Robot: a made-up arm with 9 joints. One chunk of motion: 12 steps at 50 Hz.
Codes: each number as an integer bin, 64 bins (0 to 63) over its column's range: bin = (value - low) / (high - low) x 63, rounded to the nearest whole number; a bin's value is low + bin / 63 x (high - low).
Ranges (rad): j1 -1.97..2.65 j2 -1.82..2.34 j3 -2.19..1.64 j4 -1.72..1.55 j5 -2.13..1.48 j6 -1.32..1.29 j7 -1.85..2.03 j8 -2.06..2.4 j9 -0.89..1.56
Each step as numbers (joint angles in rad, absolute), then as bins.
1 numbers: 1.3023 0.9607 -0.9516 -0.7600 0.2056 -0.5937 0.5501 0.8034 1.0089
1 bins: 45 42 20 18 41 18 39 40 49
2 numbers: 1.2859 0.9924 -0.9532 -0.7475 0.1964 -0.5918 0.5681 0.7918 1.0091
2 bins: 44 43 20 19 41 18 39 40 49
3 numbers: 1.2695 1.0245 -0.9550 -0.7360 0.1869 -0.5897 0.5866 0.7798 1.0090
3 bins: 44 43 20 19 40 18 40 40 49
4 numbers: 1.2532 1.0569 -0.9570 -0.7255 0.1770 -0.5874 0.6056 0.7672 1.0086
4 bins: 44 44 20 19 40 18 40 40 49
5 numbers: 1.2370 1.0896 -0.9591 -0.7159 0.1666 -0.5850 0.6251 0.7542 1.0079
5 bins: 44 44 20 19 40 18 40 40 49
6 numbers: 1.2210 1.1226 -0.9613 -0.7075 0.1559 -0.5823 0.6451 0.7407 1.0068
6 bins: 44 45 20 20 40 18 41 40 49
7 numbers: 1.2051 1.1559 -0.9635 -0.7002 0.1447 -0.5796 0.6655 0.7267 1.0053
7 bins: 43 45 20 20 40 18 41 39 49
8 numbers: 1.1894 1.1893 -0.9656 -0.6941 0.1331 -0.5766 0.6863 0.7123 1.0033
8 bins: 43 46 20 20 39 18 41 39 49
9 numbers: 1.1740 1.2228 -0.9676 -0.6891 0.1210 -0.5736 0.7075 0.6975 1.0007
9 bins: 43 46 20 20 39 18 42 39 49
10 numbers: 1.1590 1.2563 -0.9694 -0.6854 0.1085 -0.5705 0.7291 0.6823 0.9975
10 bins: 43 47 20 20 39 18 42 39 49
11 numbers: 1.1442 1.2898 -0.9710 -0.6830 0.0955 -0.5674 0.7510 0.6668 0.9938
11 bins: 42 47 20 20 39 18 42 39 48
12 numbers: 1.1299 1.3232 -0.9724 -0.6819 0.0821 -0.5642 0.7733 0.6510 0.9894
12 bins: 42 48 20 20 39 18 43 38 48
